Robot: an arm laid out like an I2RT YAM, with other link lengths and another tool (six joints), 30 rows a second.
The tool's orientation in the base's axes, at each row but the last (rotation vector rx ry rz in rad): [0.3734 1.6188 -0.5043]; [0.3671 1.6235 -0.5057]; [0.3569 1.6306 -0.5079]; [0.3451 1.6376 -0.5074]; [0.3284 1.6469 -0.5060]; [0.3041 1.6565 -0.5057]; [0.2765 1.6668 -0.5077]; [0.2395 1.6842 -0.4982]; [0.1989 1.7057 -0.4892]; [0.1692 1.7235 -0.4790]
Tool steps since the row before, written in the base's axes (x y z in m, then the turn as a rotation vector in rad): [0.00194 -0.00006 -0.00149 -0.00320 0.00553 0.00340]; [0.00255 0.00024 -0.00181 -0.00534 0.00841 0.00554]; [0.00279 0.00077 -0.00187 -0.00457 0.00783 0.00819]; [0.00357 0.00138 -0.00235 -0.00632 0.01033 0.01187]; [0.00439 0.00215 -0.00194 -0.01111 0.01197 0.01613]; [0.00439 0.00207 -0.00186 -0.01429 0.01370 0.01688]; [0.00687 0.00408 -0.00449 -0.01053 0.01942 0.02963]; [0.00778 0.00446 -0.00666 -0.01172 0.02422 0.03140]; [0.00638 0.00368 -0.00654 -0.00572 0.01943 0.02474]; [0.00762 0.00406 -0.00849 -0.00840 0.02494 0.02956]
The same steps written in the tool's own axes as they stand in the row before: [0.00127 0.00111 0.00177 -0.00331 0.00267 -0.00585]; [0.00149 0.00172 0.00216 -0.00535 0.00378 -0.00933]; [0.00146 0.00230 0.00211 -0.00803 0.00337 -0.00857]; [0.00176 0.00327 0.00252 -0.01161 0.00416 -0.01163]; [0.00113 0.00427 0.00285 -0.01527 0.00264 -0.01694]; [0.00098 0.00416 0.00295 -0.01568 0.00251 -0.02061]; [0.00285 0.00748 0.00447 -0.02941 0.00705 -0.02125]; [0.00457 0.00853 0.00557 -0.03150 0.01045 -0.02466]; [0.00457 0.00719 0.00495 -0.02557 0.00994 -0.01643]; [0.00597 0.00836 0.00641 -0.03047 0.01285 -0.02174]
